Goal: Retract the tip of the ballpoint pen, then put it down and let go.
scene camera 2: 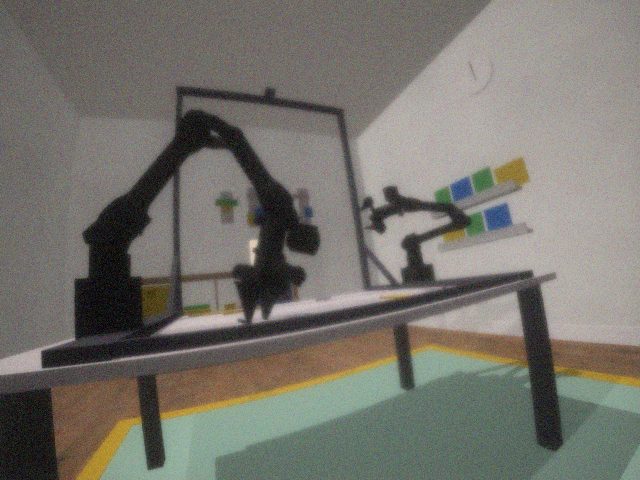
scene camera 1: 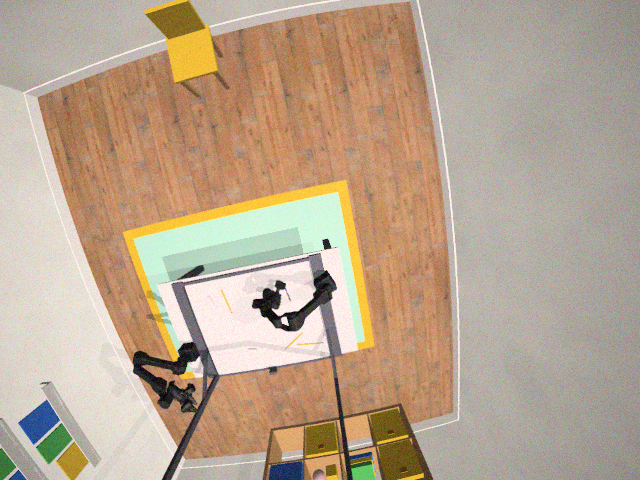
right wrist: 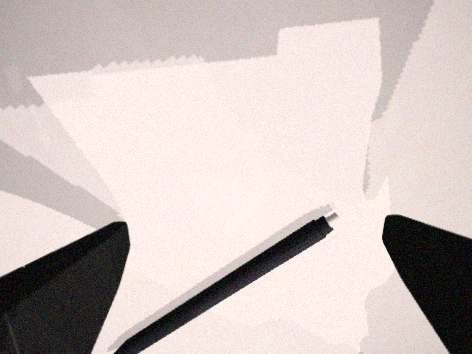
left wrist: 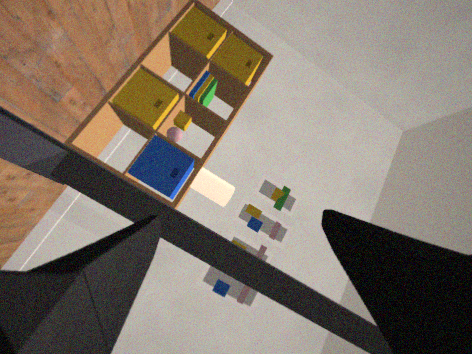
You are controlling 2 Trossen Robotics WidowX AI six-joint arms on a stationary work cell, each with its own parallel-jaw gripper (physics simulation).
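Seen in the pictures: left gripper, between the fingertips: (scene camera 2: 360, 220) (scene camera 1: 197, 408) (left wrist: 241, 220); right gripper, between the fingertips: (scene camera 2: 257, 320) (scene camera 1: 282, 289) (right wrist: 257, 230); left arm's base, origin of its link: (scene camera 1: 186, 356); right arm's base, origin of its link: (scene camera 1: 325, 287).
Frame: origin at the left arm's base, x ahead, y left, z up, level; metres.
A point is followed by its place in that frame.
Note:
The black ballpoint pen (right wrist: 225, 287) @(z -0.081, x 0.758, y 0.308 m) (scene camera 1: 287, 293) @(z -0.080, x 0.763, y 0.300 m) lies on the white table top (scene camera 1: 232, 330) @(z -0.087, x 0.334, y 0.096 m). In the right wrist view it slants from the bottom edge up to a small pale end piece near the right finger; its lower-left end meets the frame edge, so whether the tip is out cannot be told. My right gripper (right wrist: 257, 230) @(z -0.081, x 0.738, y 0.332 m) (scene camera 1: 276, 294) @(z -0.081, x 0.738, y 0.332 m) (scene camera 2: 257, 316) @(z -0.081, x 0.738, y 0.332 m) is open and points down low over the pen, which lies untouched between and below its fingers. My left gripper (left wrist: 242, 220) @(z 0.261, x 0.136, y -0.189 m) (scene camera 1: 195, 398) @(z 0.261, x 0.136, y -0.189 m) (scene camera 2: 368, 214) @(z 0.261, x 0.136, y -0.189 m) is open and empty, raised beyond the table's edge, far from the pen.
Thin yellow sticks (scene camera 1: 226, 300) @(z -0.082, x 0.360, y 0.321 m) (scene camera 1: 293, 341) @(z -0.080, x 0.725, y -0.056 m) (scene camera 1: 310, 343) @(z -0.082, x 0.835, y -0.096 m) and a small grey piece (scene camera 1: 252, 348) @(z -0.083, x 0.433, y -0.063 m) lie on the table. Dark rails (scene camera 1: 193, 328) @(z -0.067, x 0.078, y 0.164 m) (scene camera 1: 331, 330) @(z -0.068, x 0.993, y -0.014 m) run along its sides. A dark frame post (scene camera 1: 338, 397) @(z 0.297, x 0.968, y -0.210 m) rises at the table's edge. A shelf unit (left wrist: 105, 164) stands beyond.

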